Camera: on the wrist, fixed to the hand. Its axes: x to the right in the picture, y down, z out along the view.
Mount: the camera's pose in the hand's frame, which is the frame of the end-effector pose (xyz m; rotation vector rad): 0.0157 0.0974 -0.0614 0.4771 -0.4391 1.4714
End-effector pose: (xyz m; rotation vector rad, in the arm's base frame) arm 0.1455 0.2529 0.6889 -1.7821 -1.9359 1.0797
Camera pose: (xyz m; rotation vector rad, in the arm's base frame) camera 0.2538 0.2826 0.6590 2.2133 0.0220 -1.7977
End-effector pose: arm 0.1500 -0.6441 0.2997 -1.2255 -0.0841 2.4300
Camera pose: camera 0.1570 -0.7348 0.2274 0.2841 -1.0781 -2.1721
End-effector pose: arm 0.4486 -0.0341 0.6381 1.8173 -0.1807 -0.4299
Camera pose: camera 0.4959 -0.0126 0.7421 1.5046 -1.8765 0.3224
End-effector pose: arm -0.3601 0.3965 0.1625 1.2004 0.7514 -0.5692
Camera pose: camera -0.2908 0.4824 0.1989 1.6201 -0.7336 0.2705
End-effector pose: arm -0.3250 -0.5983 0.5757 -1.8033 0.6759 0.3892
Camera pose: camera -0.3772 -0.6816 0.5136 -0.4607 1.5207 1.3787
